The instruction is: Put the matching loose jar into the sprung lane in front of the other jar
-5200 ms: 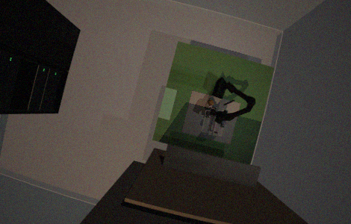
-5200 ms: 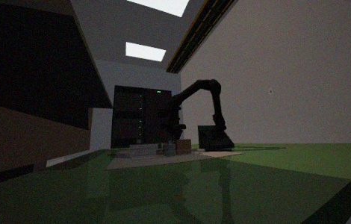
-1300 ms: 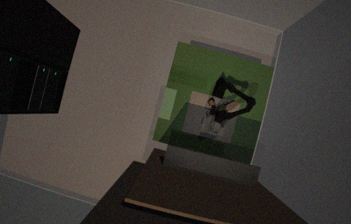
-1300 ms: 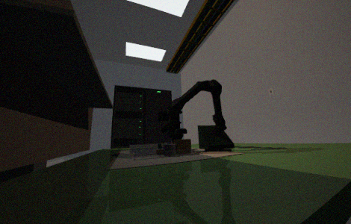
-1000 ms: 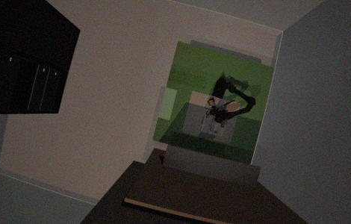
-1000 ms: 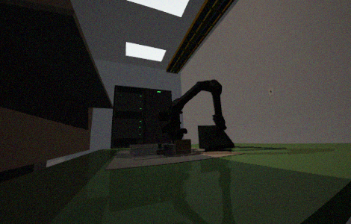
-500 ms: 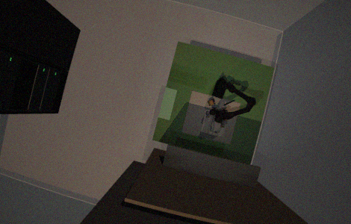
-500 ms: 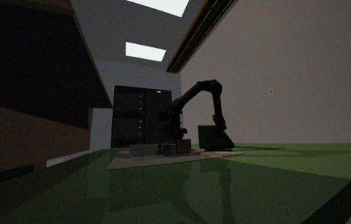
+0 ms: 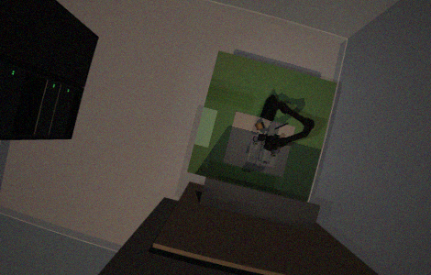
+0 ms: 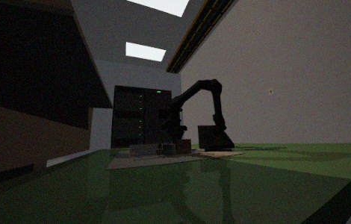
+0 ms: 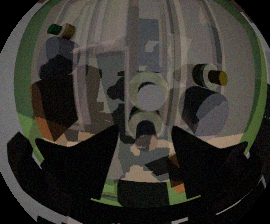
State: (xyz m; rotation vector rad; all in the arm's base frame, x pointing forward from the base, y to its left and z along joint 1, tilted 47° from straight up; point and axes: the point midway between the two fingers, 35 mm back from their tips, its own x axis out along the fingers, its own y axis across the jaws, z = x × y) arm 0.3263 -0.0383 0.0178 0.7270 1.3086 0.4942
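My gripper tip is 6 cm short of the tan mat, 5 cm above it and 3 cm to the left of it. The rest, counted from my gripper tip: lane rack 15 cm ahead, 3 cm below, 1 cm to the left.
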